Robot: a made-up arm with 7 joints.
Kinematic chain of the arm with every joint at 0, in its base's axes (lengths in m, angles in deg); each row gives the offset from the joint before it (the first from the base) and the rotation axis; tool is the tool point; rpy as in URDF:
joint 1: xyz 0 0 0.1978 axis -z
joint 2: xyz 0 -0.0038 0.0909 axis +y
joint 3: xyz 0 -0.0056 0.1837 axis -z
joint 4: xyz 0 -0.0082 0.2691 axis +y
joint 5: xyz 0 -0.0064 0.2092 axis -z
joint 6: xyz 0 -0.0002 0.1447 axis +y
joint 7: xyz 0 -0.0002 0.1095 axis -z
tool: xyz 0 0 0 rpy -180 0 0
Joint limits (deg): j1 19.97..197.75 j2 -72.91..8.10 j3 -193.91..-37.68 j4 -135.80..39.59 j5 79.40..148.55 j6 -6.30..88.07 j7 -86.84..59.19
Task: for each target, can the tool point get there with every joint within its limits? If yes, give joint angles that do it. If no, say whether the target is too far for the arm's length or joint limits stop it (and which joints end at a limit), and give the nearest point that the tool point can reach.
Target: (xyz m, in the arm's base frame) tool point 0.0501 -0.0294 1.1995
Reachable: yes | joints 69.39 -0.93 -59.47 9.20 104.47 7.48 -70.41
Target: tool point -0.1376 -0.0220 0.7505
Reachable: yes | joints 75.82 -59.56 -156.25 -117.02 86.42 13.07 38.65
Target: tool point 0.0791 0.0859 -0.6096
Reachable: no: joint limits stop it (at a limit: joint 2, joint 3, joint 6) | nearest point 0.2166 0.2352 0.0690 | short by 0.708 m
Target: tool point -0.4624 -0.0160 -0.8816
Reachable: no: too far | nearest point -0.4627 -0.0160 0.0477 | short by 0.929 m
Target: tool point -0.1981 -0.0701 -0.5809
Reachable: no: joint limits stop it (at a limit: joint 2, joint 3, joint 6) | nearest point -0.3341 -0.1182 0.0599 | short by 0.657 m
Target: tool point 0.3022 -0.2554 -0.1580
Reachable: no: joint limits stop it (at a limit: joint 1, joint 2, joint 3, joint 6) | nearest point 0.3217 0.1498 0.0599 | short by 0.460 m
